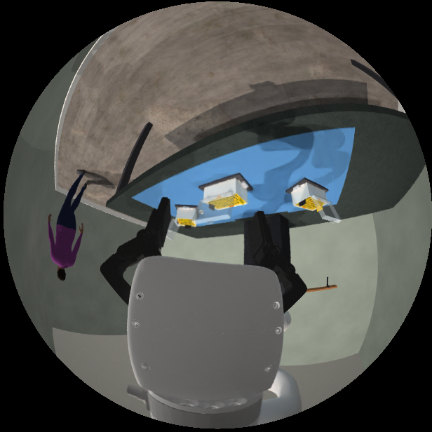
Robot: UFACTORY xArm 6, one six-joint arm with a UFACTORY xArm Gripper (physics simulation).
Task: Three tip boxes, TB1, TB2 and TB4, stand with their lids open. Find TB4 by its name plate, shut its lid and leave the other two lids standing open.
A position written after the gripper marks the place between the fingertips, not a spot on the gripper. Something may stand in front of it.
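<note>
The gripper (211, 213) is visible in the scene, and so are a clear lid (218, 207) and a tip box (304, 188).
</note>
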